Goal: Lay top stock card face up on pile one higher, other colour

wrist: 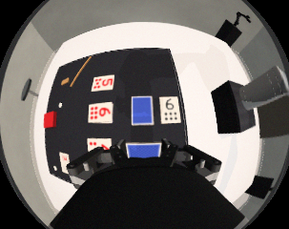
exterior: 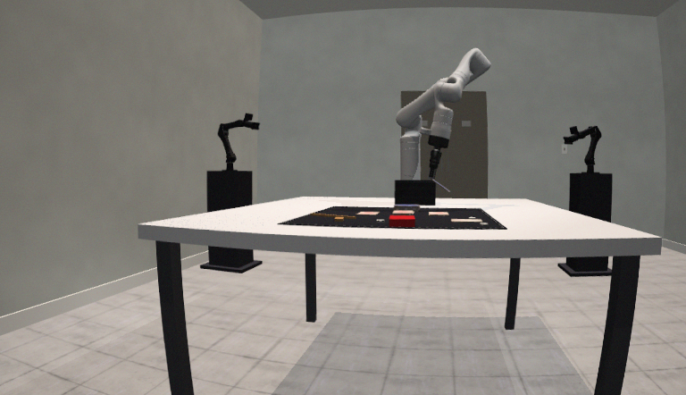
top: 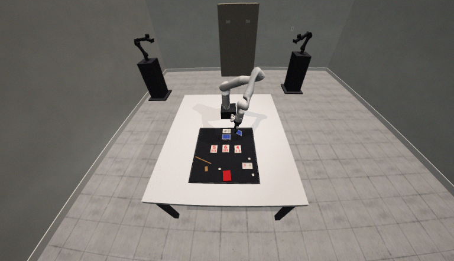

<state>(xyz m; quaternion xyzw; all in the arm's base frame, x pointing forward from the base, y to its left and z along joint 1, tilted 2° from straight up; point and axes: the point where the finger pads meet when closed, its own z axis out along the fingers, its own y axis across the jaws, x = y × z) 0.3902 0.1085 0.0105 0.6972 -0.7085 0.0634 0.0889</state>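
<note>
Right now the blue-backed card is 30 mm to the left of my hand and 30 mm below it. The rest, counted from my hand: wooden stick (300 mm to the right, 280 mm ahead, 130 mm below); black mat (170 mm ahead, 140 mm below, 100 mm to the right); black 6 card (120 mm below, 90 mm to the right, 90 mm behind).
</note>
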